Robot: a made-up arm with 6 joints.
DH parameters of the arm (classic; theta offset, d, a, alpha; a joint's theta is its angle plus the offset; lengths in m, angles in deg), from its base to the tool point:
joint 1: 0 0.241 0 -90
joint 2: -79.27 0 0.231 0
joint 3: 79.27 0 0.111 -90
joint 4: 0 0.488 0 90
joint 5: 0 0 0.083 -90
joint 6: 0 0.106 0 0
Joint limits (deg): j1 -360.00..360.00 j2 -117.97..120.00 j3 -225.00..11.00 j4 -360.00..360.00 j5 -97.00..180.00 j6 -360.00..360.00
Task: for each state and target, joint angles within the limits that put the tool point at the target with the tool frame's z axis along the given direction. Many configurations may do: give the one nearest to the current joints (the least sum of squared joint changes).
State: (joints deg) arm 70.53 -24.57 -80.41 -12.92 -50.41 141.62
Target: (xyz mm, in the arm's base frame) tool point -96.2 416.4 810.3 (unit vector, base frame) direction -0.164 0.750 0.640
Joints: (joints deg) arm 103.63 -24.18 -78.20 2.15 -27.45 141.62
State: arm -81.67 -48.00 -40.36 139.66 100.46 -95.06
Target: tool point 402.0 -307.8 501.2 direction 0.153 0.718 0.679
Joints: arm -49.11 -17.30 -53.79 130.43 129.70 -95.06
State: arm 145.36 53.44 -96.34 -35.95 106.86 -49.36
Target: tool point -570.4 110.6 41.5 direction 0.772 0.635 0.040
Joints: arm 179.52 47.17 -93.29 -51.92 125.46 -49.36
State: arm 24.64 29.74 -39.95 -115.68 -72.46 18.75
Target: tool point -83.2 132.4 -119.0 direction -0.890 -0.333 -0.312
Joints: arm 74.41 54.84 -36.18 -119.30 -61.67 18.75
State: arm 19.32 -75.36 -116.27 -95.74 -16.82 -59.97
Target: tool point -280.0 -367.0 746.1 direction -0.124 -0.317 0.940
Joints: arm 59.63 -113.45 -83.49 -131.87 4.11 -59.97
